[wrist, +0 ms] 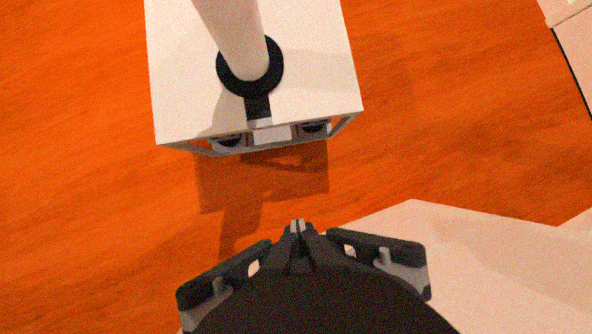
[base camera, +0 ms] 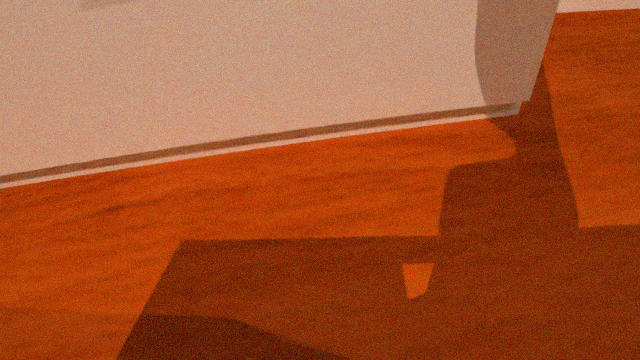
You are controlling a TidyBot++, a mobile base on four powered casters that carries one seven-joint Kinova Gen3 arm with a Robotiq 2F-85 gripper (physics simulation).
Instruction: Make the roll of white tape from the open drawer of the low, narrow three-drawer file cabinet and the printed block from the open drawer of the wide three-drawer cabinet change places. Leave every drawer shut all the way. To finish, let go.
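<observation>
My gripper is shut, its fingertips together with nothing between them. It is high above the floor, beside a pale cabinet whose surface fills the lower right of the wrist view. In the base camera view, the lower front of a pale cabinet stands across the upper left, its bottom edge close to the floor. I cannot tell from these views which of the two cabinets it is. The white tape, the printed block and any open drawer do not show in either view.
My white mobile base with the arm's foot stands on the orange wood floor. Another pale piece of furniture shows at the top right of the wrist view. The robot's shadow falls across the floor and the cabinet's right edge.
</observation>
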